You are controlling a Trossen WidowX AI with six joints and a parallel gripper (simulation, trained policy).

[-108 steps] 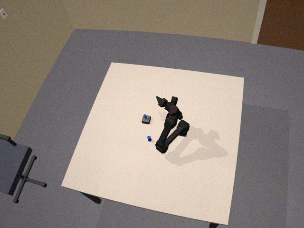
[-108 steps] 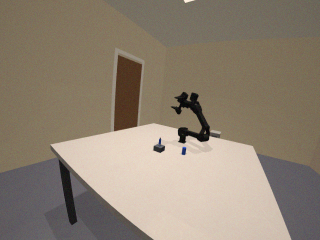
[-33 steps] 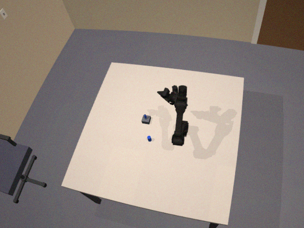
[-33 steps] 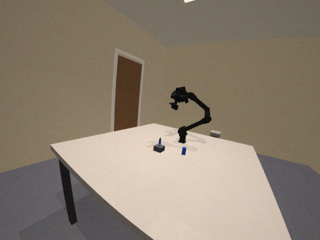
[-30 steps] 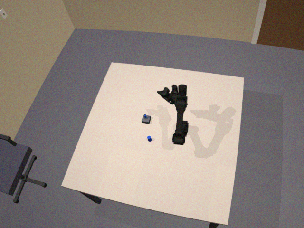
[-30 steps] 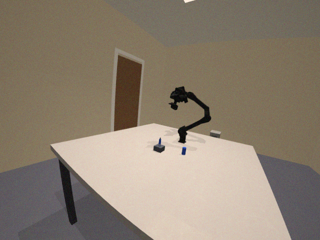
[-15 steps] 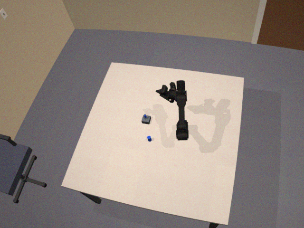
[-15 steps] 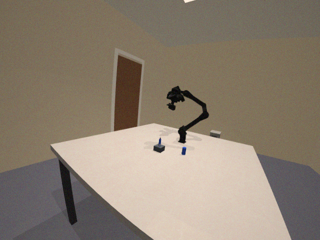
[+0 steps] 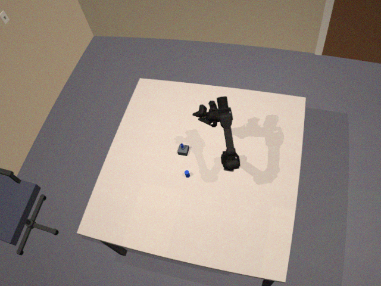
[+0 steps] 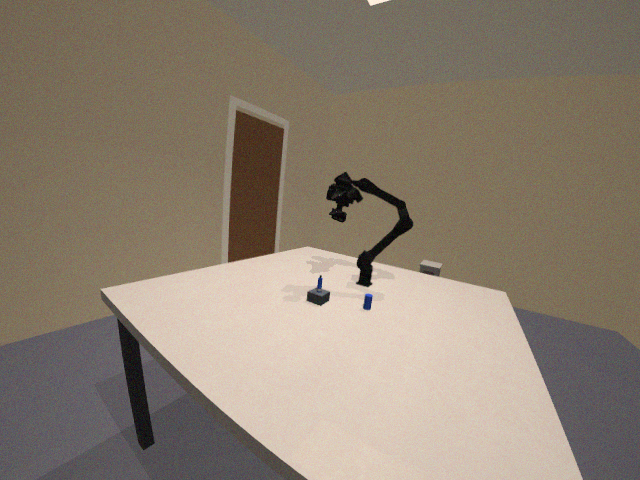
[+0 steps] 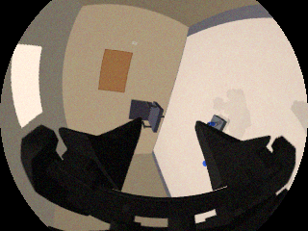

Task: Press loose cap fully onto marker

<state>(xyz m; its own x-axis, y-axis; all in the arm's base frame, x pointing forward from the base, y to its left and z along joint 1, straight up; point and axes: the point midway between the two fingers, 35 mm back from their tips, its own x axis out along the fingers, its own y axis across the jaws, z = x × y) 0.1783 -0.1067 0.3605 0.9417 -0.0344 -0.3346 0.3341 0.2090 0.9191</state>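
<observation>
Now: gripper tip 40 mm short of the blue cap, 220 mm to the right of it and 320 mm above it. Round my gripper tip: grey holder block (110 mm ahead, 50 mm to the left, 330 mm below).
</observation>
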